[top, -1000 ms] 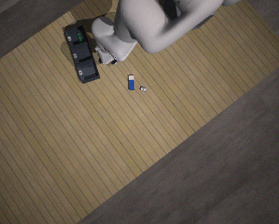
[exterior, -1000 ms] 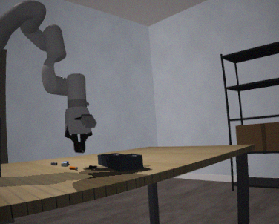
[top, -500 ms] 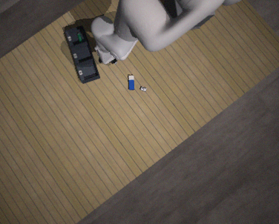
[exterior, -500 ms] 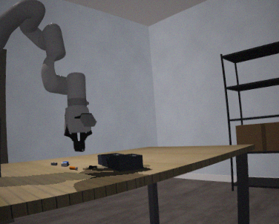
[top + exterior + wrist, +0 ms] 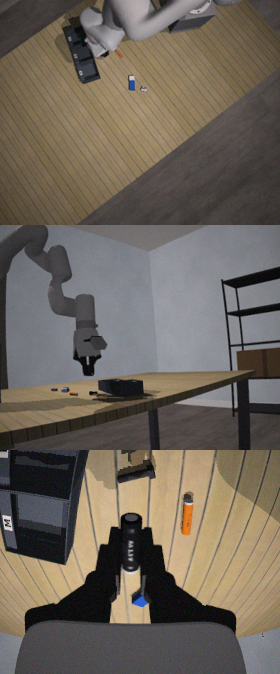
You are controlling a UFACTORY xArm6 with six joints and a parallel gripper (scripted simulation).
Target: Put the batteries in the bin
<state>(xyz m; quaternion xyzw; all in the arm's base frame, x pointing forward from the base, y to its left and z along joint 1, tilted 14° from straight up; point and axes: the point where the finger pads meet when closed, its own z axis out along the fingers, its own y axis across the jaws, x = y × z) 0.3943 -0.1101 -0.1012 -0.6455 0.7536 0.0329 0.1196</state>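
Now: hand 3 cm short of the green battery, 15 cm to the left of it and 8 cm above it. From my hand the other things lie so: orange battery (6 cm behind, 2 cm to the left, 8 cm below); dark bin (7 cm ahead, 8 cm to the right, 7 cm below); black cylindrical battery (2 cm below).
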